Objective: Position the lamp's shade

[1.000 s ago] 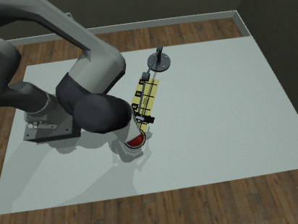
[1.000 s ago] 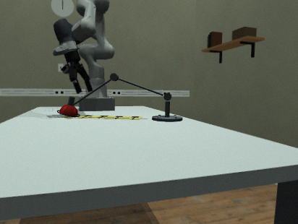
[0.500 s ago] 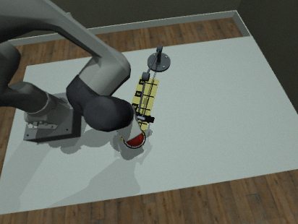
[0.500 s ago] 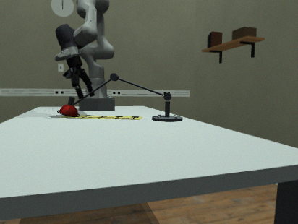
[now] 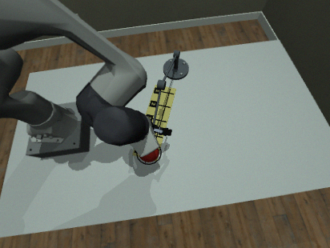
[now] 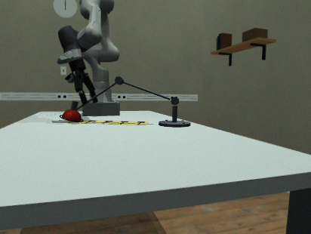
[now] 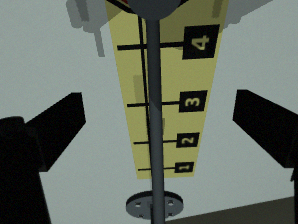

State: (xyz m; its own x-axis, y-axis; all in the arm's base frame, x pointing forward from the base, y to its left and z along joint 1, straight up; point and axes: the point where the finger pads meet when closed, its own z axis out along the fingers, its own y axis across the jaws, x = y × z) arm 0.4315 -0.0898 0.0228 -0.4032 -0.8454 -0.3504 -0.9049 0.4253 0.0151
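My hand is 110 mm above the yellow numbered strip, 80 mm to the right of it and 10 mm short of it. Also, from my hand: round dark lamp foot 400 mm to the left, 190 mm ahead, 80 mm below.
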